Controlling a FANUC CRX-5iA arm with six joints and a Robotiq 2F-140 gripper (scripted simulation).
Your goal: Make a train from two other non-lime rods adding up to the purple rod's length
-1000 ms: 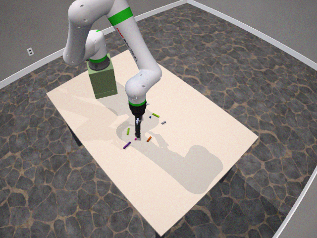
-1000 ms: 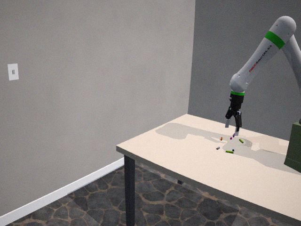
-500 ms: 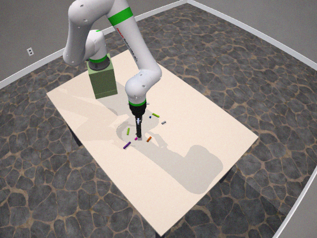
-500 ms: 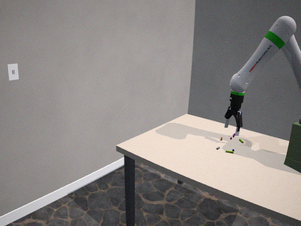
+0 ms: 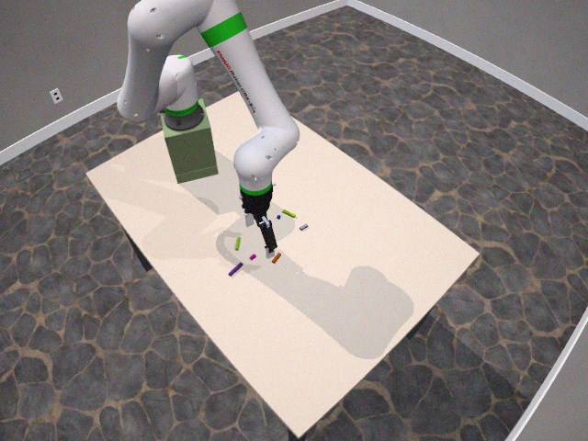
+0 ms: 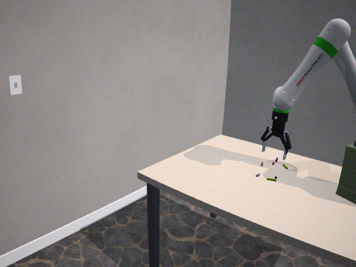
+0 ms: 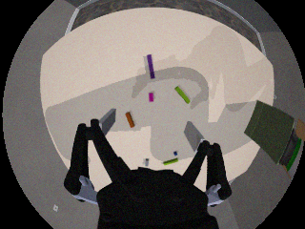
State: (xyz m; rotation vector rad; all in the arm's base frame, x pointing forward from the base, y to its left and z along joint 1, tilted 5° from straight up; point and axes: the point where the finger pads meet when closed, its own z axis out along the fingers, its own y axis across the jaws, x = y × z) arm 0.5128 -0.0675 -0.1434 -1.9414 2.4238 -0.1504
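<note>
Now: hand 8 cm above the magenta rod and 4 cm to the left of it. Also, from my hand: orange rod: 8 cm below, 6 cm ahead, 2 cm to the left; then purple rod: 11 cm to the right, 8 cm below; then blue rod: 14 cm to the left, 8 cm below, 7 cm behind.
</note>
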